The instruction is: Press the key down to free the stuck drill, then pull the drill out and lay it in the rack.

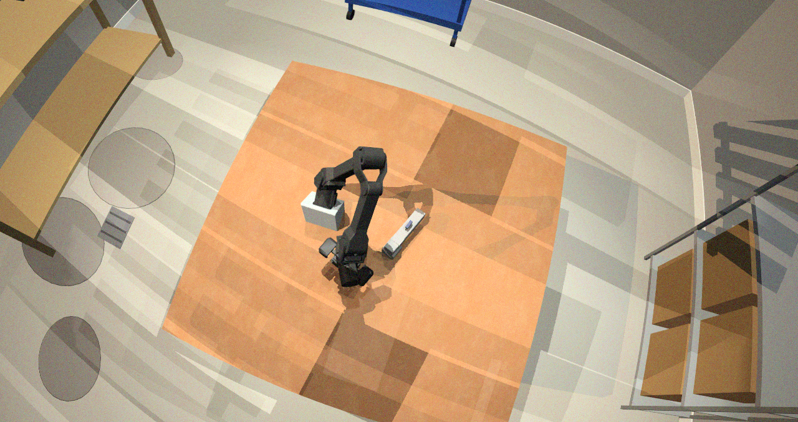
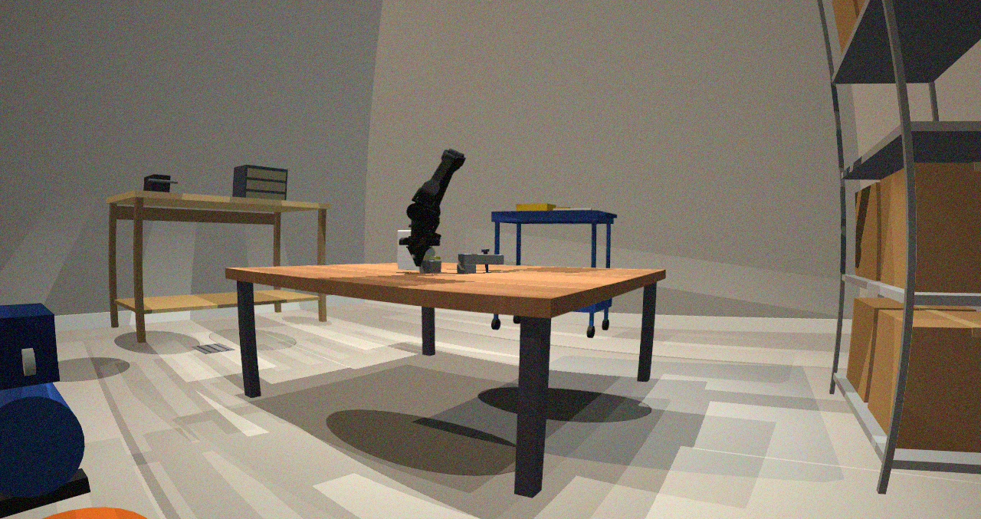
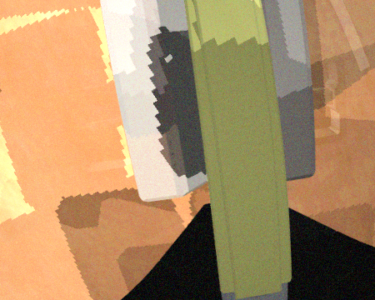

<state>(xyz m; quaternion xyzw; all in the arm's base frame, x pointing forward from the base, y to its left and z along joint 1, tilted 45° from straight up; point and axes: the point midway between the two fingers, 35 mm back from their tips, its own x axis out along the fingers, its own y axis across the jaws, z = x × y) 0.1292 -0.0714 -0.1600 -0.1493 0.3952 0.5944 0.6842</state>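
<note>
The drill is 10 mm ahead of my gripper tip, 40 mm to the left of it and 30 mm above it. Also, from my gripper tip: dark key (160 mm ahead, 200 mm to the left, 30 mm above); then grey housing (150 mm ahead, 180 mm to the left, 20 mm above); then small grey rack (20 mm ahead, 50 mm to the left).
</note>
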